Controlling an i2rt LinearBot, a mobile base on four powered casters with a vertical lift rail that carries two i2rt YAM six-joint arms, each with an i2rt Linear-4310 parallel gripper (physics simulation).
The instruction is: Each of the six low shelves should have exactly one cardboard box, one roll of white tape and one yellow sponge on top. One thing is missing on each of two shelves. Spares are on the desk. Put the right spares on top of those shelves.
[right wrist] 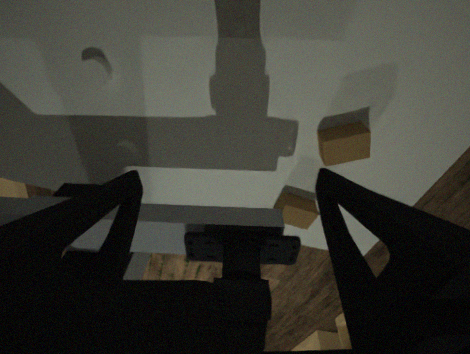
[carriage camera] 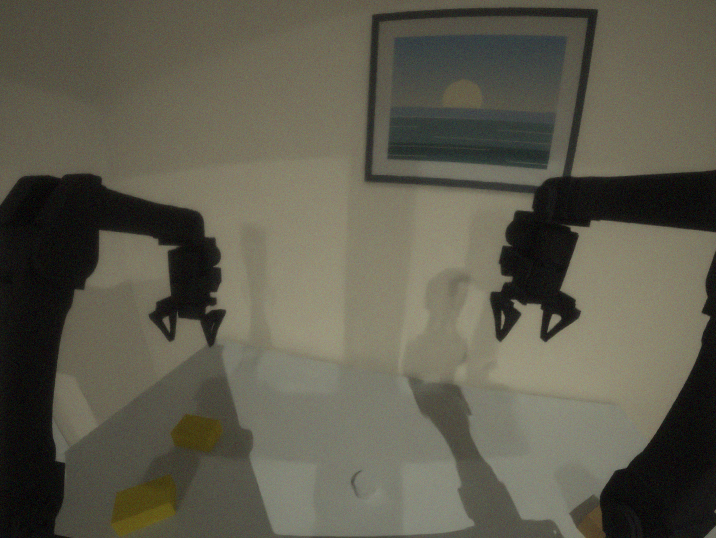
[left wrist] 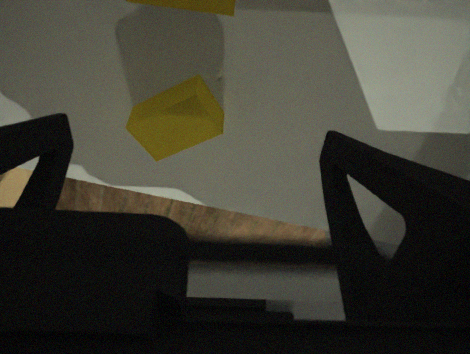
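Note:
Two yellow sponges lie on the white desk (carriage camera: 289,428) (left wrist: 280,75) (right wrist: 175,85): the nearer sponge (carriage camera: 143,506) (left wrist: 175,120) and the farther sponge (carriage camera: 196,432) (left wrist: 185,6). A white tape roll (carriage camera: 365,484) (right wrist: 97,70) lies mid-desk; a second faint round white shape (right wrist: 127,145) is in shadow. Two cardboard boxes, one (right wrist: 345,145) and another (right wrist: 298,212), sit near the desk's right edge; part of a box (carriage camera: 591,523) shows in the carriage view. My left gripper (carriage camera: 191,342) (left wrist: 200,137) is open and empty above the sponges' side. My right gripper (carriage camera: 522,340) (right wrist: 228,178) is open and empty above the desk.
A framed sunset picture (carriage camera: 463,138) hangs on the wall (carriage camera: 289,202) behind the desk. Brown wooden floor (left wrist: 125,202) (right wrist: 300,300) shows past the desk edge. Pale wooden pieces (left wrist: 12,187) (right wrist: 320,340) show below; whether they are shelves is unclear. A pale object (carriage camera: 75,404) stands left of the desk.

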